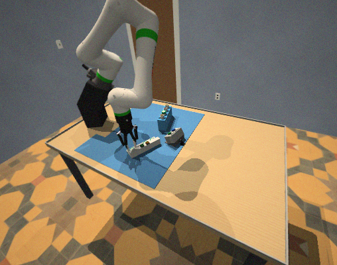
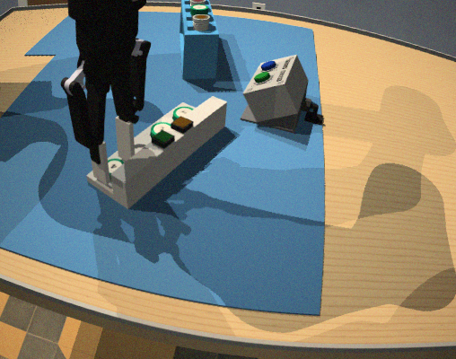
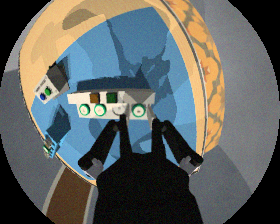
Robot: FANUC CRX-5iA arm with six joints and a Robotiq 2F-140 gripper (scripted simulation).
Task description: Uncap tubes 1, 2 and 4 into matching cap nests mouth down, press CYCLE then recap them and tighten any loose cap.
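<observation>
My hand is 190 mm short of the blue cycle key, 240 mm to the right of it and 20 mm below it. The rest, counted from my hand: small grey desk 200 mm ahead, 220 mm to the left, 10 mm above; then green ready key 180 mm ahead, 190 mm to the left, 20 mm above.
</observation>
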